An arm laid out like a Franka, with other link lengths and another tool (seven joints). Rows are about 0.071 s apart.
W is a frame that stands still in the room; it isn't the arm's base.
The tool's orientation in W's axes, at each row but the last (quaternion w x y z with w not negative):
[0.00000, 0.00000, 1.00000, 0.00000]
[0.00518, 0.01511, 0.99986, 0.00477]
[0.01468, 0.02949, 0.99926, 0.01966]
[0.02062, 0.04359, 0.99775, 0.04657]
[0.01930, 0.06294, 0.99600, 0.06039]
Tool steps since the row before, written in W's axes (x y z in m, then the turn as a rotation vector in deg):
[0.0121, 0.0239, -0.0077, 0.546, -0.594, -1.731]
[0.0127, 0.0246, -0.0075, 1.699, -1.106, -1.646]
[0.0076, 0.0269, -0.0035, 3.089, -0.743, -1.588]
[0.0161, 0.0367, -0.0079, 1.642, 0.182, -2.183]
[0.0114, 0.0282, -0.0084, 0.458, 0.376, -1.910]
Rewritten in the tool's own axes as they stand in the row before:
[-0.0121, 0.0239, 0.0077, -0.546, -0.594, 1.731]
[-0.0119, 0.0249, 0.0079, -1.715, -1.070, 1.653]
[-0.0059, 0.0271, 0.0048, -3.082, -0.625, 1.652]
[-0.0125, 0.0370, 0.0119, -1.537, 0.113, 2.262]
[-0.0074, 0.0281, 0.0122, -0.347, 0.192, 1.960]

